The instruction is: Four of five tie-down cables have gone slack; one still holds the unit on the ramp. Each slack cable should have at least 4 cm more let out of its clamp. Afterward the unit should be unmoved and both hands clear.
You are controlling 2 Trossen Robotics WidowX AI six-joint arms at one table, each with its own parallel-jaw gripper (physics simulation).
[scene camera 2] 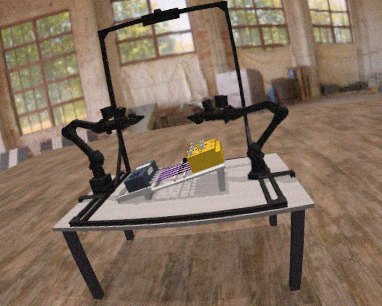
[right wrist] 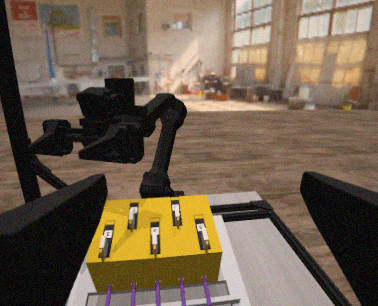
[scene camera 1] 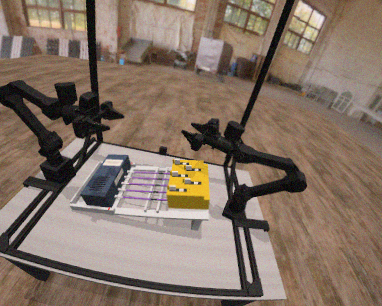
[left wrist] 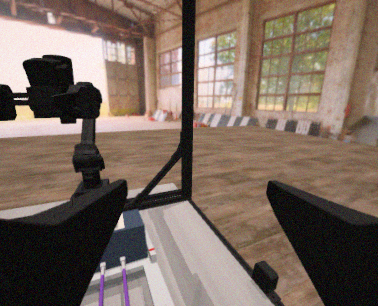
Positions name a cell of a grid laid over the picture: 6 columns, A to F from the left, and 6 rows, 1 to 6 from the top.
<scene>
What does the right gripper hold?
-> Nothing.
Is the left gripper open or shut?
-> Open.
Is the right gripper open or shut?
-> Open.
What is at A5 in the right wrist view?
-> The right gripper.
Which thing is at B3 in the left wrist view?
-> The right gripper.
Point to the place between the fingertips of the left gripper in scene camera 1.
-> At C3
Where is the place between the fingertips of the left gripper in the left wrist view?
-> D4
</scene>
